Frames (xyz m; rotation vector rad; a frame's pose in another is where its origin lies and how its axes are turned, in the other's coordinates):
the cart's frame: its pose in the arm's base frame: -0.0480 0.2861 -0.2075 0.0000 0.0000 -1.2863
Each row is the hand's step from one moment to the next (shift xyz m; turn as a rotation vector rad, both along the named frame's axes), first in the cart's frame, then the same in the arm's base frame.
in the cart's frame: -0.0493 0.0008 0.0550 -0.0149 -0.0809 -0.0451
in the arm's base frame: -0.0131 0.0475 0.0550 -0.0818 -0.0084 -0.0451
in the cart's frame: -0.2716 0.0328 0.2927 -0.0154 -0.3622 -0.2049
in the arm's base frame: -0.0447 0.2699 0.2927 -0.3520 -0.0869 -0.2049
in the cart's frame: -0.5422 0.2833 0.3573 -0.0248 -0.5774 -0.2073
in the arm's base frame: 0.1197 0.5999 0.3573 -0.5612 -0.1383 -0.2073
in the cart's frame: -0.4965 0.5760 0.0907 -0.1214 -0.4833 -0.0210
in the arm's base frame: 0.4135 0.6382 0.0907 -0.4979 -0.0191 -0.0210
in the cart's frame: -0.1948 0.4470 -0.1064 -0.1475 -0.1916 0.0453
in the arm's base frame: 0.3744 0.3124 -0.1064 -0.2253 0.0878 0.0453
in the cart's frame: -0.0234 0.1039 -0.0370 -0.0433 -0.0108 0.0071
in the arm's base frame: 0.0932 0.0516 -0.0370 -0.0225 0.0385 0.0071
